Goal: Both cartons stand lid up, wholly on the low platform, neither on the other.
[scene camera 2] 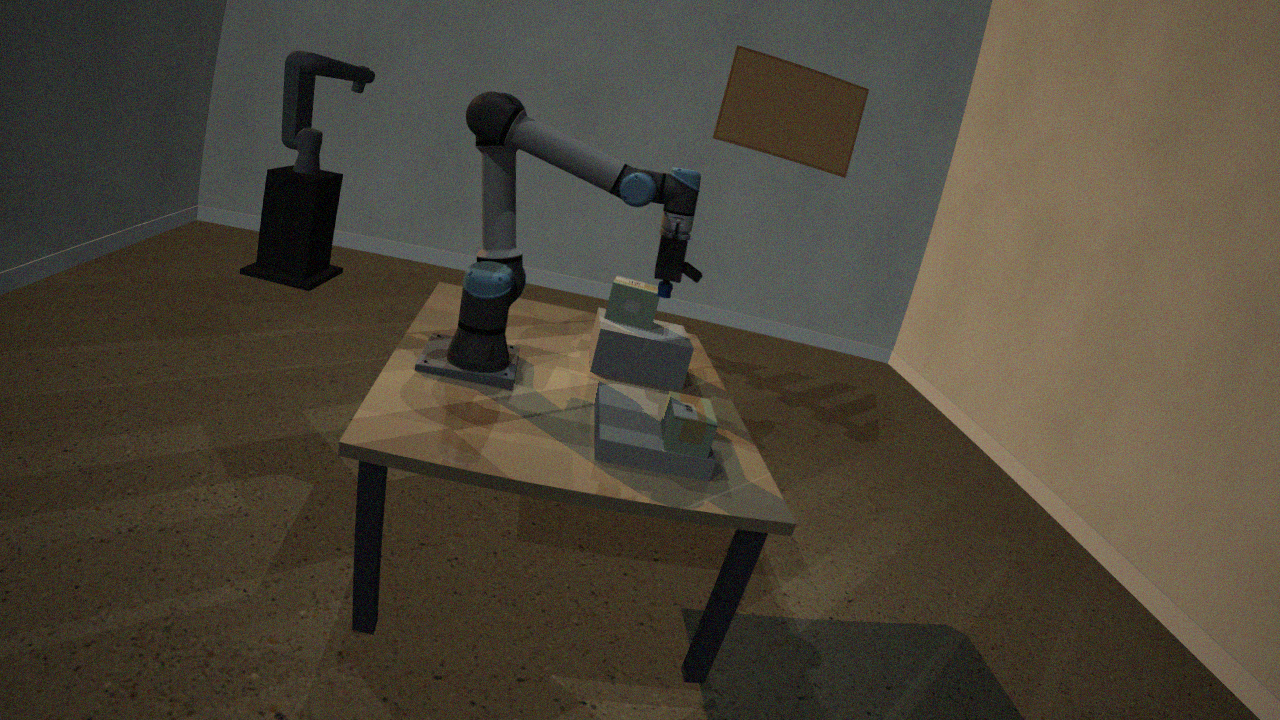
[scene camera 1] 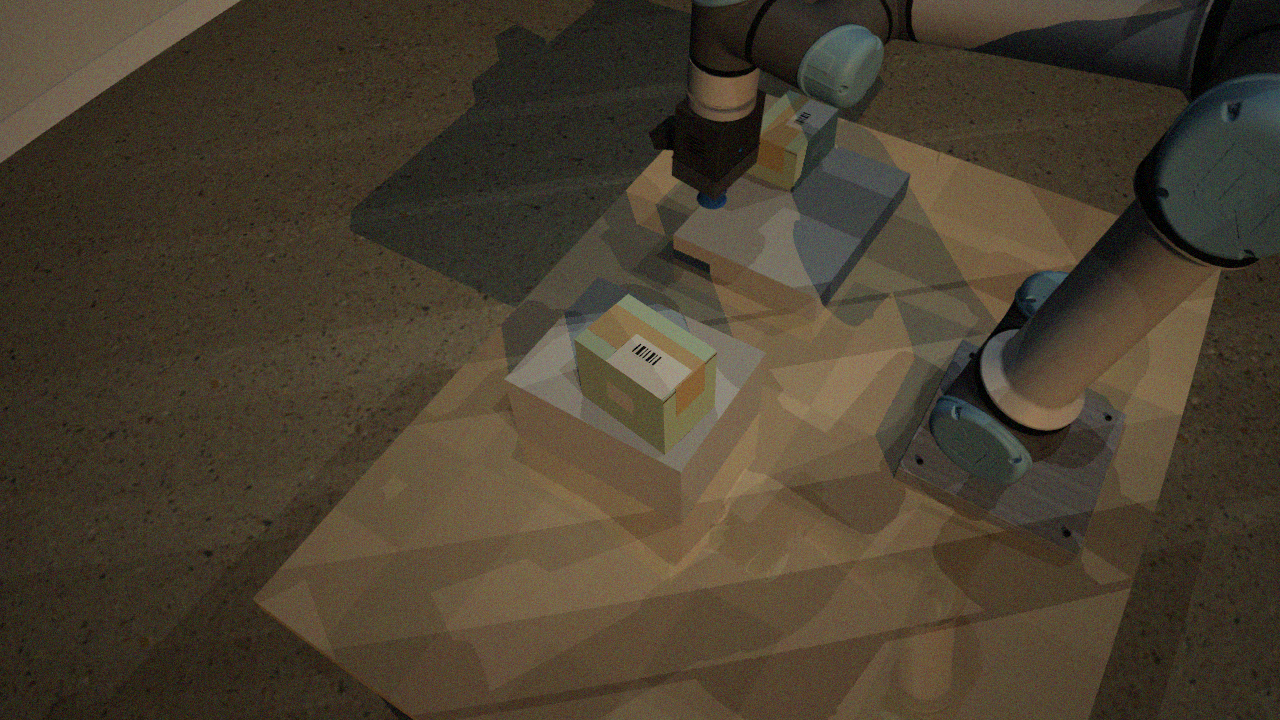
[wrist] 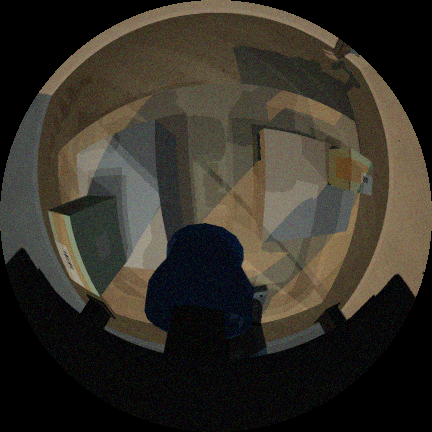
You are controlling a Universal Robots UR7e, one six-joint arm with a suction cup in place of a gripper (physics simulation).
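Places are measured from the arm's base along level axes (x back, y right, z up), in centimetres.
Where they show: hand at its tool point: (scene camera 2: 663,296) (scene camera 1: 711,198) (wrist: 203,258); arm's base at its link origin: (scene camera 2: 477,360).
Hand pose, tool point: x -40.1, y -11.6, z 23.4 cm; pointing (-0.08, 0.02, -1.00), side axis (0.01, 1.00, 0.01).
Things, the pixels of their top centre, and the offset from my tool point. Level surfaces: height alone.
- taller block at its top centre: (scene camera 1: 635,365) (wrist: 110,206) (scene camera 2: 644,327) dz -13.7, dx +1.6, dy -17.3 cm
- low platform at its top centre: (scene camera 1: 796,202) (scene camera 2: 652,417) (wrist: 322,190) dz -20.9, dx -2.7, dy +26.3 cm
- wooden table at its surface level: dz -25.6 cm
One carton (scene camera 1: 617,386) (scene camera 2: 631,307) (wrist: 95,245) stands lid up, barcode on top, on the taller block (scene camera 1: 608,465) (scene camera 2: 640,358) (wrist: 145,192). The other carton (scene camera 1: 794,154) (scene camera 2: 689,428) (wrist: 345,167) stands lid up near a far corner of the low platform (scene camera 1: 805,259) (scene camera 2: 626,450) (wrist: 295,185). It is close to the platform's edge; the tool hides part of it in scene camera 1. The cartons are apart. My gripper (scene camera 1: 711,200) (scene camera 2: 665,290) (wrist: 205,245), a blue suction cup, is off and bare. It hangs in the air, roughly over the gap between the two platforms.
The wooden table (scene camera 1: 358,582) (scene camera 2: 429,429) carries both platforms and my arm's base plate (scene camera 1: 1002,510) (scene camera 2: 434,358). A second robot arm (scene camera 2: 299,98) stands on a black pedestal (scene camera 2: 298,219) by the back wall, far from the table.
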